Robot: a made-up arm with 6 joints.
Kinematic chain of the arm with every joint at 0, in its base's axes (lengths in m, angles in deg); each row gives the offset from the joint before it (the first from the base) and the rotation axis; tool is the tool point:
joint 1: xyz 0 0 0.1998 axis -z
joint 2: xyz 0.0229 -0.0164 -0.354 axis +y
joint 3: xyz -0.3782 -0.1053 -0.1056 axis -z
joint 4: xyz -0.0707 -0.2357 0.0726 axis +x
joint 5: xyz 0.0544 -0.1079 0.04 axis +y
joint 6: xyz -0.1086 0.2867 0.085 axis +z
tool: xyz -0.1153 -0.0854 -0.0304
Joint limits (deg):
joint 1: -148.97..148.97
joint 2: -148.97..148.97
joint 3: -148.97..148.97
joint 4: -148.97..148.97
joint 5: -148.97..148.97
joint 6: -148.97..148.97
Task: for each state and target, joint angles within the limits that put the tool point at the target. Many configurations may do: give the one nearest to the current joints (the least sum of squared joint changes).
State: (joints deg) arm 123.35 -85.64 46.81 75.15 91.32 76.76
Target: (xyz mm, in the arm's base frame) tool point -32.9 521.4 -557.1
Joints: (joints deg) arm 132.91 -50.69 41.51 71.29 90.67 75.88
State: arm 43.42 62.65 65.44 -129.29 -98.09 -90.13
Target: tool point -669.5 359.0 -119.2
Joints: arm 42.79 31.37 65.73 -79.99 -96.27 -111.18
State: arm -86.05 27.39 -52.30 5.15 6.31 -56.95
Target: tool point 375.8 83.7 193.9
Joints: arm -109.55 43.73 -79.57 26.58 16.93 -44.10
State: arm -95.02 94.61 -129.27 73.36 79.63 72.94
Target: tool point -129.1 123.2 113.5
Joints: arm -85.03 98.32 -148.97 57.05 102.92 76.94
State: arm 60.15 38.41 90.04 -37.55 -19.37 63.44
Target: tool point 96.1 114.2 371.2
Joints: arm 97.59 79.14 98.37 -38.37 -28.68 36.00
